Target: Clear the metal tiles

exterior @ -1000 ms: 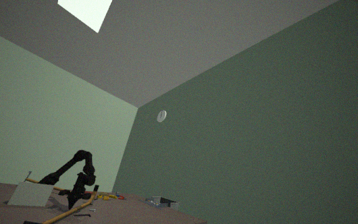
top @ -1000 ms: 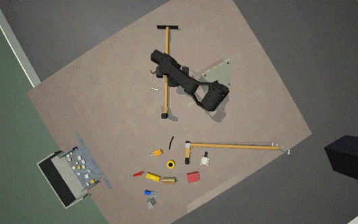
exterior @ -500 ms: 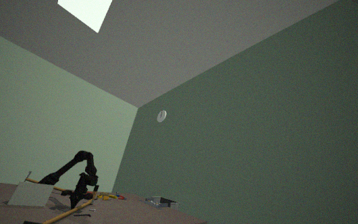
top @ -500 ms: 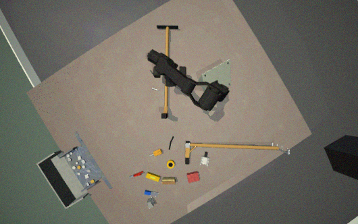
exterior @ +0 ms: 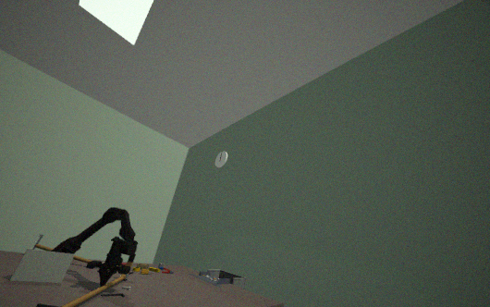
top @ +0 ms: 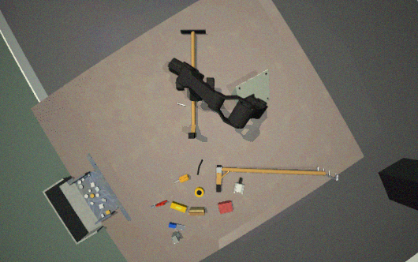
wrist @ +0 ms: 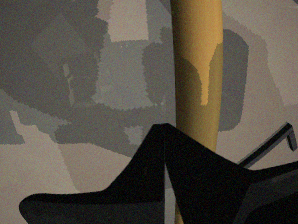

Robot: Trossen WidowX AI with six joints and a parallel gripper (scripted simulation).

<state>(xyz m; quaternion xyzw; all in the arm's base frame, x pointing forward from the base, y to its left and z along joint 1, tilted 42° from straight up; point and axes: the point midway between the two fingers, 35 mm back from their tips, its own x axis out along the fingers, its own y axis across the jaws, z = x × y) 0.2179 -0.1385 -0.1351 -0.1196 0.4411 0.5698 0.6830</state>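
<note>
Now: gripper tip 80 mm to the left of the hex key, 70 mm short of it and 10 mm above it. The rest, counted from my gripper tip: long orange-handled tool: 630 mm to the left, 130 mm behind, 30 mm above; yellow ring: 520 mm to the left, 250 mm ahead; yellow block: 550 mm to the left, 400 mm ahead.
</note>
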